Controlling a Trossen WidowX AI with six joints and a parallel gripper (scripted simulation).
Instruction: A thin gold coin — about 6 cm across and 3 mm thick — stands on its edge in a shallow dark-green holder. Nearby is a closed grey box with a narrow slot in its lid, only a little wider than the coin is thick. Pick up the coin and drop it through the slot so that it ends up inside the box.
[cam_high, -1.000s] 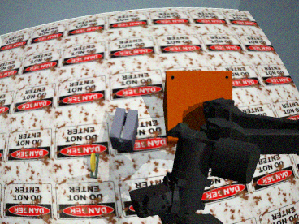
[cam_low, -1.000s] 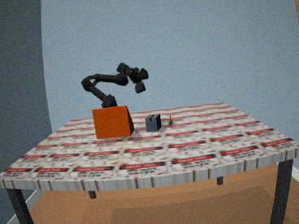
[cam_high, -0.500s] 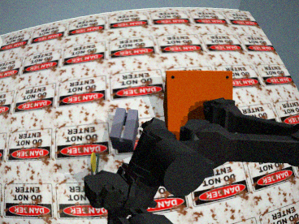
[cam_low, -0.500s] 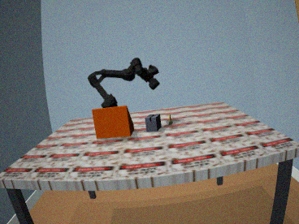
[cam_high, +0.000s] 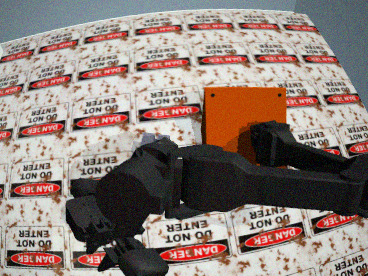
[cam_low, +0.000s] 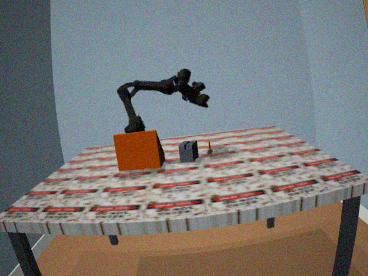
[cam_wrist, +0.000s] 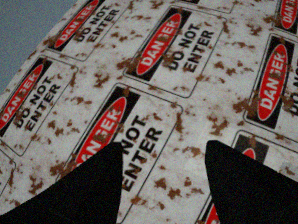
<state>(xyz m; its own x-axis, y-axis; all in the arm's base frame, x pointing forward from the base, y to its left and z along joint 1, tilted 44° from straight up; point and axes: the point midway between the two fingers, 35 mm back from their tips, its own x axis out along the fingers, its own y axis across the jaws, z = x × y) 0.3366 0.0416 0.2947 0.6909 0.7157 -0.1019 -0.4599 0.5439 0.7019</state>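
My gripper tip is now 18 cm to the left of the gold coin, 18 cm above it and 2 cm past it.
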